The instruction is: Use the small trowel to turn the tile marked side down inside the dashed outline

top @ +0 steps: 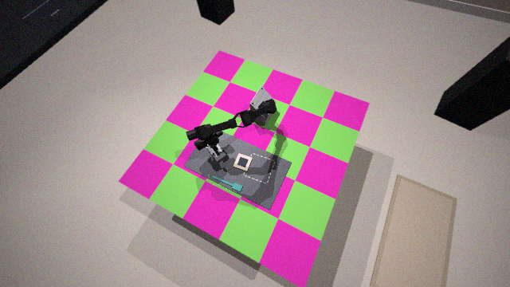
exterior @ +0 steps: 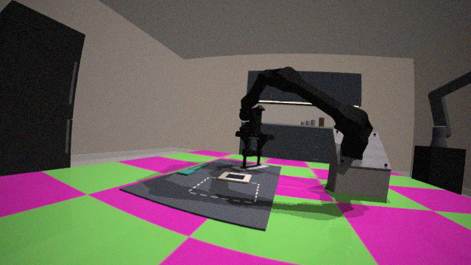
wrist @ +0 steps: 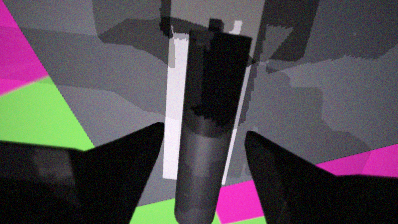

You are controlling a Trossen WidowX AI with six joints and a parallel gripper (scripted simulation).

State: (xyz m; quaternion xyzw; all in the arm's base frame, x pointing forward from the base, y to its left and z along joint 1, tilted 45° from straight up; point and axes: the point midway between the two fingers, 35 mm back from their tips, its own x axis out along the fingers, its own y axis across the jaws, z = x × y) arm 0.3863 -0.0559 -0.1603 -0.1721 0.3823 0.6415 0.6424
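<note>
My gripper tip is now 3 cm above the small trowel, 2 cm to the right of it and 1 cm short of it. Also, from my gripper tip: tile 23 cm to the left, 6 cm below, 3 cm behind; teal flat tool 25 cm to the left, 14 cm ahead, 6 cm below; grey mat 21 cm to the left, 8 cm below.
</note>
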